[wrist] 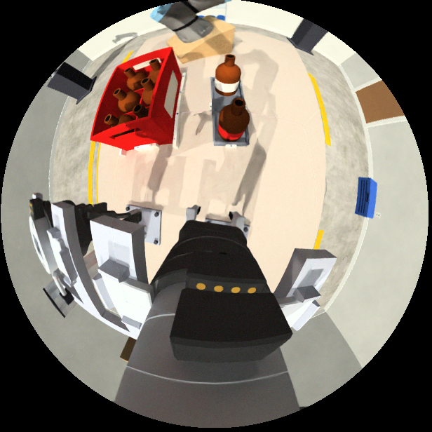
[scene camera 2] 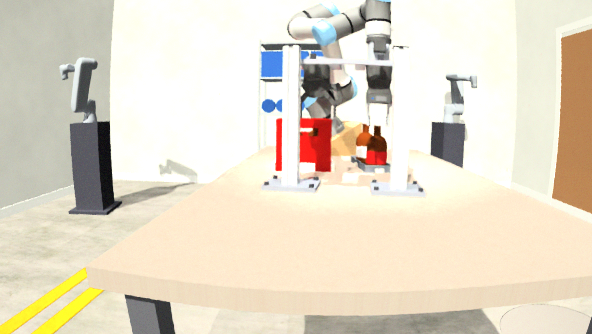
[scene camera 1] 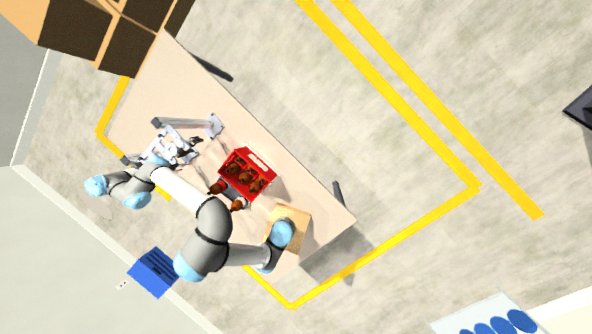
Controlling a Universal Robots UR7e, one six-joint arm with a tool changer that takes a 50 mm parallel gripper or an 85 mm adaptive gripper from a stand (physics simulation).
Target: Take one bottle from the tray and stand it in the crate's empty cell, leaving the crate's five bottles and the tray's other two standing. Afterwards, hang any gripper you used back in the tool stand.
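Frame: origin at the arm's base, x ahead, y right, z down, level; centimetres.
Seen in the pictures: arm's base, origin of its link: (scene camera 2: pixel 331 132).
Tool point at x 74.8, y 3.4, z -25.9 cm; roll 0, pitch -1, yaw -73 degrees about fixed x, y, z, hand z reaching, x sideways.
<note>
Offsets run from my tool point to a thing's top centre.
The red crate @(dx -36.5, dy +15.8, dz +18.5 cm) (scene camera 1: pixel 240 189) (scene camera 2: pixel 320 145) (wrist: pixel 165 125) holds several standing brown bottles; no empty cell is visible in the wrist view. The grey tray (wrist: pixel 220 101) beside it bears two standing bottles: a white-labelled bottle @(dx -40.3, dy -9.7, dz +20.0 cm) (scene camera 1: pixel 237 205) (scene camera 2: pixel 363 141) (wrist: pixel 228 75) and a red-labelled bottle @(dx -22.6, dy -8.2, dz +20.0 cm) (scene camera 1: pixel 217 187) (scene camera 2: pixel 377 150) (wrist: pixel 233 120). My gripper (scene camera 2: pixel 378 121) (wrist: pixel 215 215) is on the arm, open, with nothing between its fingers. It is at the tool stand (scene camera 1: pixel 187 122) (scene camera 2: pixel 291 120), between the stand's left bracket (wrist: pixel 117 240) and right bracket (wrist: pixel 310 275). The arm hides it in scene camera 1.
Another black gripper (scene camera 1: pixel 195 141) (scene camera 2: pixel 316 75) hangs in the stand on the crate's side. A wooden box (scene camera 1: pixel 300 220) (wrist: pixel 215 45) stands at the table's far end, under the arm's base. A blue bin (scene camera 1: pixel 156 272) (wrist: pixel 366 197) lies off the table's side.
</note>
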